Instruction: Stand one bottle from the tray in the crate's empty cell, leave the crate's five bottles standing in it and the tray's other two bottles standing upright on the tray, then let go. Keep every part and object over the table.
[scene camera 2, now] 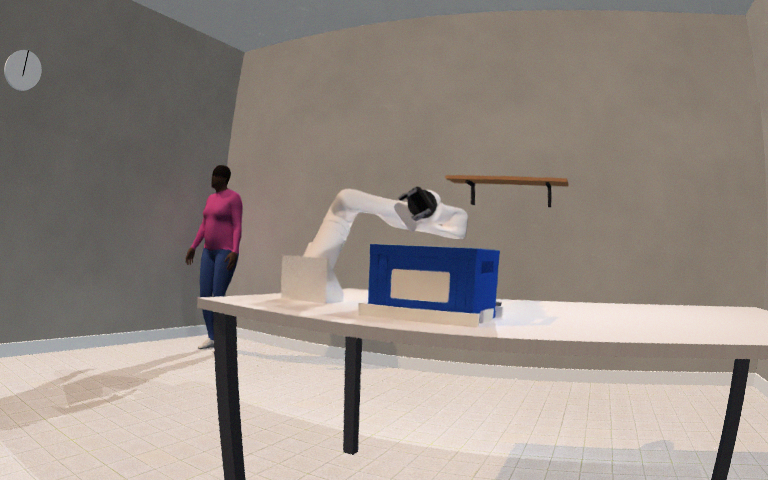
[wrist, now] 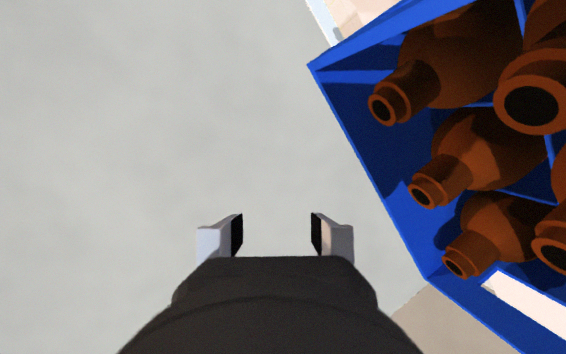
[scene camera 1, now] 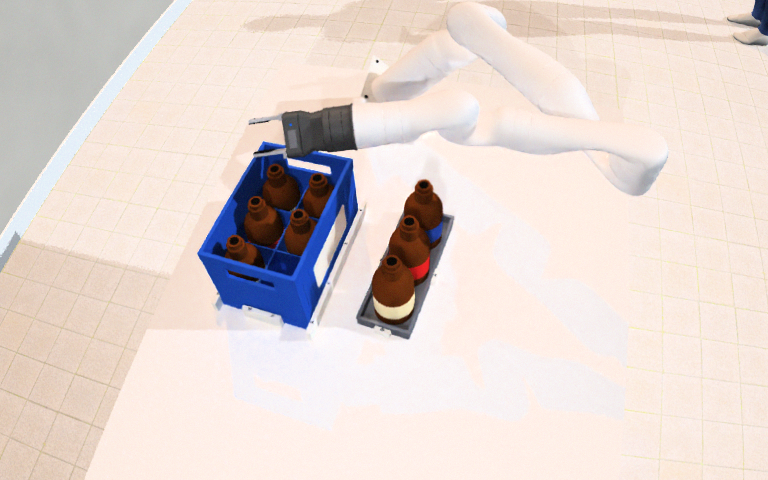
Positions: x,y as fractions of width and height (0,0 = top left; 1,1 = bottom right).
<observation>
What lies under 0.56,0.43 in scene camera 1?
A blue-labelled bottle.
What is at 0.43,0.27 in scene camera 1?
My gripper.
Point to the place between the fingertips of my gripper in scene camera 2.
0.53,0.43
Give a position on a red-labelled bottle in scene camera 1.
0.34,0.47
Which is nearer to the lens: the cream-labelled brown bottle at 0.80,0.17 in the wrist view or the red-labelled bottle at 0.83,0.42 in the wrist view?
The cream-labelled brown bottle.
</observation>
